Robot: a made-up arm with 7 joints. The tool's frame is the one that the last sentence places.
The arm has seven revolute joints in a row. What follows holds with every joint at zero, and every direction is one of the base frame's. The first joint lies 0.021 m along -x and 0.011 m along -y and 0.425 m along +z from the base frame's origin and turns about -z. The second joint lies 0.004 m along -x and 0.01 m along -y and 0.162 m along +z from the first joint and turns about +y. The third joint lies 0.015 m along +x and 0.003 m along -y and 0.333 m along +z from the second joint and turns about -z. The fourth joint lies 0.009 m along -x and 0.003 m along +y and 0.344 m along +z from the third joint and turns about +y. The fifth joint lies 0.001 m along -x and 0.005 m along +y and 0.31 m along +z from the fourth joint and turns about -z. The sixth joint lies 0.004 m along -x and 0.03 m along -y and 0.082 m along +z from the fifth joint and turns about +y. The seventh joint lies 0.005 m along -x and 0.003 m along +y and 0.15 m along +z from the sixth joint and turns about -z. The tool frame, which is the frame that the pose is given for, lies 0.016 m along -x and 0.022 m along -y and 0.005 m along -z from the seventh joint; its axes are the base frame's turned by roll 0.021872, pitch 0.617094 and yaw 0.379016 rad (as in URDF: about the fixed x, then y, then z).
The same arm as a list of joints. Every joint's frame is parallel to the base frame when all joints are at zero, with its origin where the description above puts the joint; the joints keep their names.
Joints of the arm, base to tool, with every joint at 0 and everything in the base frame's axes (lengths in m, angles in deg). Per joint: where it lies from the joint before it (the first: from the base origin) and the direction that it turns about. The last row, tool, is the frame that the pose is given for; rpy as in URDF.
joint 1: xyz -0.021 -0.011 0.425 axis 0 0 -1
joint 2: xyz -0.004 -0.01 0.162 axis 0 1 0
joint 3: xyz 0.015 -0.003 0.333 axis 0 0 -1
joint 4: xyz -0.009 0.003 0.344 axis 0 1 0
joint 5: xyz -0.001 0.005 0.31 axis 0 0 -1
joint 6: xyz -0.004 -0.03 0.082 axis 0 1 0
joint 7: xyz -0.005 0.003 0.15 axis 0 0 -1
tool: xyz -0.016 -0.022 -0.005 rpy 1.25 35.36 21.72

